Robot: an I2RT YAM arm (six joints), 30 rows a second.
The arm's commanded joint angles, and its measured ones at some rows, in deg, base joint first. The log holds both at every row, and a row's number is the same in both.
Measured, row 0:
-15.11, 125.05, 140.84, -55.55, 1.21, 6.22
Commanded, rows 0 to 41:
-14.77, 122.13, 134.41, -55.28, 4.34, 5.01
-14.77, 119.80, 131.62, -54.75, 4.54, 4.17
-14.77, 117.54, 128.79, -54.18, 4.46, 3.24
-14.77, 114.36, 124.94, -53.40, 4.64, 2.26
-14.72, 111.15, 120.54, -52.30, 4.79, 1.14
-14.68, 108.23, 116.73, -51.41, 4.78, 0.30
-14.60, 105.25, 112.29, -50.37, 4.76, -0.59
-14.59, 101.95, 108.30, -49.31, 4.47, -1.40
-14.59, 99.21, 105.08, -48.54, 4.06, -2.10
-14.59, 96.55, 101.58, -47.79, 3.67, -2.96
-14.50, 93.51, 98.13, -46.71, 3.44, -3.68
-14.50, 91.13, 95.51, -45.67, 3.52, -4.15
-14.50, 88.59, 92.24, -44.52, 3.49, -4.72
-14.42, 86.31, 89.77, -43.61, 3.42, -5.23
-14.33, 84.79, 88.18, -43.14, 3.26, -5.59
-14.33, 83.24, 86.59, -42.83, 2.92, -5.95
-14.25, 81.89, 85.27, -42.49, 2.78, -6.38
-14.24, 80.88, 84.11, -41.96, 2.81, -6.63
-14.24, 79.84, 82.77, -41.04, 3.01, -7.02
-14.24, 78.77, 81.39, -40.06, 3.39, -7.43
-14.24, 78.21, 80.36, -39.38, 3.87, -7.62
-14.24, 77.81, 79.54, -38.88, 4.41, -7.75
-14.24, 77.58, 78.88, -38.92, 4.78, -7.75
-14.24, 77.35, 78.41, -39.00, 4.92, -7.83
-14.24, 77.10, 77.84, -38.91, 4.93, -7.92
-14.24, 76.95, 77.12, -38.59, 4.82, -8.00
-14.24, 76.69, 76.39, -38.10, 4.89, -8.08
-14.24, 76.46, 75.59, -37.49, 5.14, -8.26
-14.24, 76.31, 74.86, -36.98, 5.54, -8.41
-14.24, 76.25, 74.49, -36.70, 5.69, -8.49
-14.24, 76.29, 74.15, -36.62, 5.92, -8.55
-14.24, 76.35, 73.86, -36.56, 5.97, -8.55
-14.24, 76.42, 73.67, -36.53, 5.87, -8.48
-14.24, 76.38, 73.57, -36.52, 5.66, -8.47
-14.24, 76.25, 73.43, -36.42, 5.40, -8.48
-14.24, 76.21, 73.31, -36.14, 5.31, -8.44
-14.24, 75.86, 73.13, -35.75, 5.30, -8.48
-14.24, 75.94, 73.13, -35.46, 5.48, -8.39
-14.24, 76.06, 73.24, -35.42, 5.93, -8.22
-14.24, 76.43, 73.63, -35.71, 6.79, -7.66
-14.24, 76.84, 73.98, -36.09, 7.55, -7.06
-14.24, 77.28, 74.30, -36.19, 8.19, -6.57
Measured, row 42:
-14.48, 77.36, 73.60, -36.51, 6.15, -7.92
